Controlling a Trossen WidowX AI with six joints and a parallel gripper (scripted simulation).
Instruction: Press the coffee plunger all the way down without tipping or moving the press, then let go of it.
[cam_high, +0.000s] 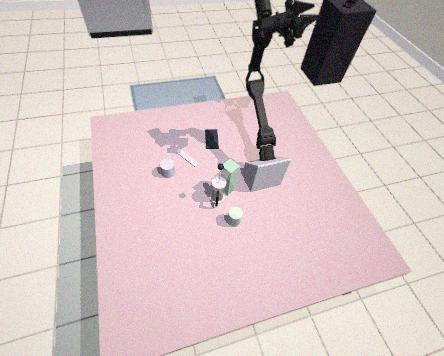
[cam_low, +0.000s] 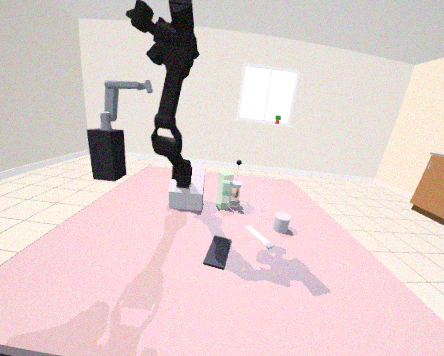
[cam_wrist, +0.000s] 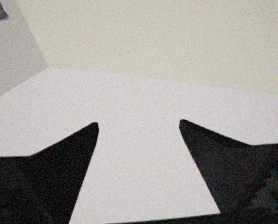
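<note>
Now: gripper tip 610 mm above the coffee press, 420 mm short of it and 280 mm to the right of it. Also, from my gripper tip: pale green box 630 mm below, 350 mm ahead, 230 mm to the left.
</note>
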